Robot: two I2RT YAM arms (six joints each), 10 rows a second.
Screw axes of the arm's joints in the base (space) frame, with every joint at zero. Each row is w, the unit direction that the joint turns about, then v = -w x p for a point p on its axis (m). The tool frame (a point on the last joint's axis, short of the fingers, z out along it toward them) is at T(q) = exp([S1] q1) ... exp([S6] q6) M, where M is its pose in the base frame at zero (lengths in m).
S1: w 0 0 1 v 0.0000 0.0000 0.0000
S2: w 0 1 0 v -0.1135 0.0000 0.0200
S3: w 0 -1 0 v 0.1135 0.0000 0.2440
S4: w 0 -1 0 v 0.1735 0.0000 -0.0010
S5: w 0 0 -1 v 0.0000 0.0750 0.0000
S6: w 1 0 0 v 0.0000 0.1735 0.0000
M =
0 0 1 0.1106
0 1 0 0.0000
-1 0 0 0.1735
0 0 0 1
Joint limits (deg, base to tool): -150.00..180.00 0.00..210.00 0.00..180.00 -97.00..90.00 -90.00..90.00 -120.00..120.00
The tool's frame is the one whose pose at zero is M.
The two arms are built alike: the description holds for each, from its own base.
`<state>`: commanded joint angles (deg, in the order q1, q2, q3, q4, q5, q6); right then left.
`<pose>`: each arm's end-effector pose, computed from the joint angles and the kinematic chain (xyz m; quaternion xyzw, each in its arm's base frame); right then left.
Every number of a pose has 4 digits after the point. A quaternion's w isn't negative.
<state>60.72 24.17 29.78 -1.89 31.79 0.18 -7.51 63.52 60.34 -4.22 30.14 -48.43</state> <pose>0.0756 0.0965 0.3120 -0.1589 0.6687 0.1942 0.6999 0.2496 -0.0509 0.3826 -0.0928 0.7396 -0.4714 0.4713</pose>
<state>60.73 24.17 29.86 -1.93 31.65 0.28 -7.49 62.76 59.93 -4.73 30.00 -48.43</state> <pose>0.0755 0.0965 0.3124 -0.1591 0.6684 0.1959 0.6997 0.2463 -0.0503 0.3823 -0.0943 0.7403 -0.4704 0.4709</pose>
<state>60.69 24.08 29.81 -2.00 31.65 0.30 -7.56 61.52 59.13 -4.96 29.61 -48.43</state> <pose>0.0754 0.0962 0.3122 -0.1588 0.6686 0.1956 0.6996 0.2410 -0.0497 0.3819 -0.0954 0.7393 -0.4691 0.4736</pose>
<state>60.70 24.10 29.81 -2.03 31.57 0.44 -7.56 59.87 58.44 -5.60 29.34 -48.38</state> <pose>0.0754 0.0963 0.3121 -0.1588 0.6689 0.1968 0.6990 0.2338 -0.0486 0.3828 -0.0955 0.7377 -0.4681 0.4770</pose>
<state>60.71 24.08 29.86 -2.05 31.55 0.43 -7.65 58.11 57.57 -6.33 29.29 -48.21</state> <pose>0.0753 0.0962 0.3124 -0.1588 0.6686 0.1971 0.6992 0.2260 -0.0479 0.3828 -0.0936 0.7372 -0.4678 0.4785</pose>
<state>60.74 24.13 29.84 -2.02 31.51 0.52 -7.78 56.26 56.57 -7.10 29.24 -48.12</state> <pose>0.0754 0.0965 0.3122 -0.1589 0.6688 0.1979 0.6988 0.2180 -0.0473 0.3819 -0.0922 0.7369 -0.4679 0.4791</pose>
